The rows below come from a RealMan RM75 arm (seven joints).
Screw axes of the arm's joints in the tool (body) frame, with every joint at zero. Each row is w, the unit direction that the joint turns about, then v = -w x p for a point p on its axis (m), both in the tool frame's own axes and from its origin. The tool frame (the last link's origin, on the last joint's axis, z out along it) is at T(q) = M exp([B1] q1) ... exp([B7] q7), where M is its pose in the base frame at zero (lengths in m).
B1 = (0, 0, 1, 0, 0, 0)
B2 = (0, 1, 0, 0.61, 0, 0)
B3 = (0, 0, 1, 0, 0, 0)
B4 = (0, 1, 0, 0.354, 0, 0)
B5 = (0, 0, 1, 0, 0, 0)
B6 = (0, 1, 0, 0.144, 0, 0)
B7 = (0, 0, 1, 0, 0, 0)
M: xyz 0 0 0.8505 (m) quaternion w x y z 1 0 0 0
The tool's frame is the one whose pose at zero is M.
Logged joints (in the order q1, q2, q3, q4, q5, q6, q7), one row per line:
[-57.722 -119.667 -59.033 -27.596 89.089 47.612 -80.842]
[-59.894 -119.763 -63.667 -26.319 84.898 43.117 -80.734]
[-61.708 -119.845 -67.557 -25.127 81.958 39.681 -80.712]
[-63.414 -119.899 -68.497 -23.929 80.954 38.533 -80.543]
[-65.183 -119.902 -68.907 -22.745 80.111 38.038 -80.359]
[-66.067 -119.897 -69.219 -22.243 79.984 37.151 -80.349]
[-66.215 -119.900 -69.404 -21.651 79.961 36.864 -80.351]
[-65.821 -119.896 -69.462 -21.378 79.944 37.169 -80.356]
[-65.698 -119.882 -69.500 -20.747 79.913 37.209 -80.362]
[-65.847 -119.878 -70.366 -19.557 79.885 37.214 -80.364]
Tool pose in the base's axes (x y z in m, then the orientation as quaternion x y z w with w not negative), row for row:
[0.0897 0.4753 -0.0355 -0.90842 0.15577 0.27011 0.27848]
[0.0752 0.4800 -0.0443 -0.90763 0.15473 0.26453 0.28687]
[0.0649 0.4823 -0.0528 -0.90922 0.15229 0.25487 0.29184]
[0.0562 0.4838 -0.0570 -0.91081 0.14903 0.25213 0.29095]
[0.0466 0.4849 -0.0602 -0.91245 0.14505 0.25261 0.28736]
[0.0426 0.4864 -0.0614 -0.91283 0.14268 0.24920 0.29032]
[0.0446 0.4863 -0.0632 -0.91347 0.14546 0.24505 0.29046]
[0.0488 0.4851 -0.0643 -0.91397 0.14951 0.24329 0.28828]
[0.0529 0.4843 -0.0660 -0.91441 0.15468 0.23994 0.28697]
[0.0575 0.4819 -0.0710 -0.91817 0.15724 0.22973 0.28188]
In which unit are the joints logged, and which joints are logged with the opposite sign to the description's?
The joints are logged in degrees. Opposite sign: q1, q2, q5, q6, q7.
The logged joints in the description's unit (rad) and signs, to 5 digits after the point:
[1.00744 2.08858 -1.03032 -0.48164 -1.55490 -0.83099 1.41096]
[1.04535 2.09026 -1.11120 -0.45935 -1.48175 -0.75253 1.40907]
[1.07701 2.09169 -1.17909 -0.43855 -1.43044 -0.69256 1.40869]
[1.10678 2.09263 -1.19550 -0.41764 -1.41291 -0.67253 1.40574]
[1.13766 2.09268 -1.20265 -0.39698 -1.39820 -0.66389 1.40253]
[1.15309 2.09260 -1.20810 -0.38821 -1.39598 -0.64841 1.40235]
[1.15567 2.09265 -1.21133 -0.37788 -1.39558 -0.64340 1.40239]
[1.14879 2.09258 -1.21234 -0.37312 -1.39529 -0.64872 1.40248]
[1.14665 2.09234 -1.21300 -0.36210 -1.39474 -0.64942 1.40258]
[1.14925 2.09227 -1.22812 -0.34133 -1.39426 -0.64951 1.40262]

